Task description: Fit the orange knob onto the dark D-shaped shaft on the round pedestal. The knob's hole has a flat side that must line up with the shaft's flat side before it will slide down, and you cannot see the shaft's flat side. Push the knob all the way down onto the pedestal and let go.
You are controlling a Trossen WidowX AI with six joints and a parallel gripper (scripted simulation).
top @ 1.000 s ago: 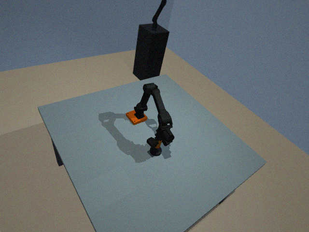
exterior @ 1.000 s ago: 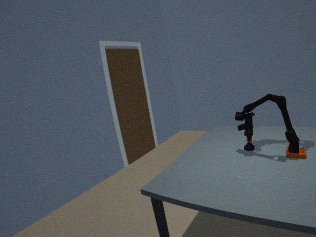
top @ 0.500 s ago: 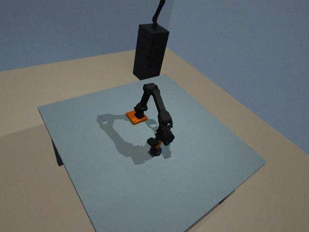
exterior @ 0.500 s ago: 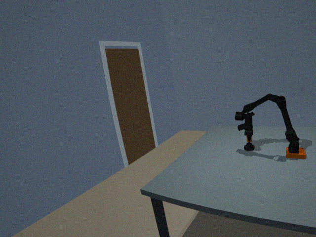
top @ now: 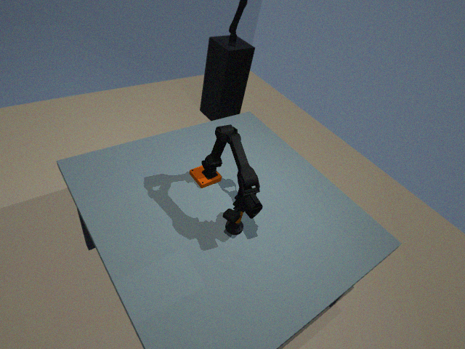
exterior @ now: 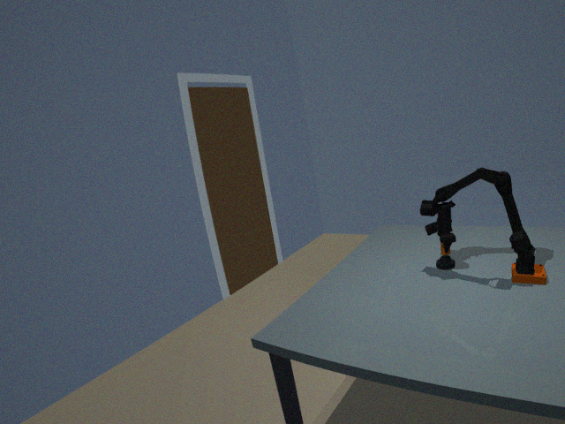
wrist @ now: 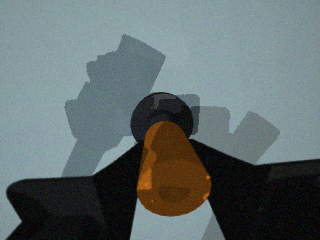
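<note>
The orange knob lies 20 mm above my gripper tip. The rest, counted from my gripper tip: dark round pedestal (40 mm below).
</note>
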